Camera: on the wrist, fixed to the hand. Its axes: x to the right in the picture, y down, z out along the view.
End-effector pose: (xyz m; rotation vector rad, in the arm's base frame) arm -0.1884 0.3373 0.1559 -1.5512 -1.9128 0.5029
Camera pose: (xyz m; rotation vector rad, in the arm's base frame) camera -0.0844 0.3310 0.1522 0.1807 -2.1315 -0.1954
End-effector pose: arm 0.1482 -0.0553 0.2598 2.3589 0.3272 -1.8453
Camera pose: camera 0.2265 -0.1159 0.2927 -1.3891 -1.4112 1.0114
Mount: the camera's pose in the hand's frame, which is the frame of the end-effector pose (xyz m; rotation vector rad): -0.0194 0.0770 -0.0676 0.1739 0.2395 -1.5052
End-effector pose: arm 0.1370 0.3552 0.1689 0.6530 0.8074 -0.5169
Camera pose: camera 0.1422 0.4592 0.1745 0.1402 1.4266 -1.9034
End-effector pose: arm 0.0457 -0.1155 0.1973 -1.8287 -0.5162 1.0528
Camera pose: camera 0.0849 -0.2008 0.1520 -0.8945 -1.2751 -0.1613
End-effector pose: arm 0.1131 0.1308 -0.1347 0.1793 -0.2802 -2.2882
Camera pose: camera 0.1957 0.0854 -0.1793 -0.6740 0.1554 2.3916
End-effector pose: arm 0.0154 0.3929 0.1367 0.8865 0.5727 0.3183
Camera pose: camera -0.0424 0.4726 0.1712 0.3824 1.3313 -1.0140
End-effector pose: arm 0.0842 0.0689 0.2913 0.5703 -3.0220 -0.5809
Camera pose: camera 0.0807 0.1183 0.3831 -2.4921 1.8017 0.1292
